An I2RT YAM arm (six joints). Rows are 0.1 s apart.
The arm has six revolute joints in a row. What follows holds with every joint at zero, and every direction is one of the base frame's. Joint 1 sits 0.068 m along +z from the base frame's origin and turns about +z. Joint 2 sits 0.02 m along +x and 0.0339 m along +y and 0.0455 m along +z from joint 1 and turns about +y. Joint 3 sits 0.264 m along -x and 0.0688 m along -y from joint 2 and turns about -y. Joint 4 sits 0.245 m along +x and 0.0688 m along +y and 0.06 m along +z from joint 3 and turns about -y. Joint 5 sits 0.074 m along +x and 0.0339 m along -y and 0.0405 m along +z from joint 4 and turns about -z. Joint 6 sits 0.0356 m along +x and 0.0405 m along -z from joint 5 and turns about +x. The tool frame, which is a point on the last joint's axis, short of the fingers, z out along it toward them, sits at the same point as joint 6; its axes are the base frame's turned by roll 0, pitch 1.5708 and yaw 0 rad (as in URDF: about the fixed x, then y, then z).
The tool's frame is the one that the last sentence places.
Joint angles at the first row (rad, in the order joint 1, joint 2, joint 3, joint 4, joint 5, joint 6):
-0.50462 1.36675 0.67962 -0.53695 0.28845 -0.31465
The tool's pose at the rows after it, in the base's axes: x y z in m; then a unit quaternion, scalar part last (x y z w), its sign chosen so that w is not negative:
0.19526 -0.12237 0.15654 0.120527 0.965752 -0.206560 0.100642
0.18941 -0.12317 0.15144 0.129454 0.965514 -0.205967 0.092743
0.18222 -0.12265 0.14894 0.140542 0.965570 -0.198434 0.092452
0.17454 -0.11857 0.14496 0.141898 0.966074 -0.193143 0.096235
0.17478 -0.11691 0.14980 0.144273 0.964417 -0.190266 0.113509
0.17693 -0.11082 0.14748 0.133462 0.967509 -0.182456 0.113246
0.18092 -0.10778 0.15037 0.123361 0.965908 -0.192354 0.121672
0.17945 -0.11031 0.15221 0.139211 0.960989 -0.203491 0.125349
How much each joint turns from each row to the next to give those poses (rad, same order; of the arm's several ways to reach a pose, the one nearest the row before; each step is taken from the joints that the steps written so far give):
-0.00923 0.00460 -0.01988 0.03512 0.01362 -0.00584
-0.01535 -0.00305 -0.02304 0.00643 0.00321 0.00446
-0.01688 -0.01993 -0.02451 -0.00159 -0.01531 0.00927
-0.00462 -0.03061 -0.03988 0.01216 -0.01381 -0.00003
0.00458 -0.02612 -0.00018 0.00163 -0.01686 0.00913
0.02901 0.00297 -0.00603 -0.00300 -0.00774 0.00921
0.02468 -0.00603 0.00455 0.01059 0.01686 -0.00146
-0.01066 -0.00921 -0.00154 0.00771 0.01994 0.01681

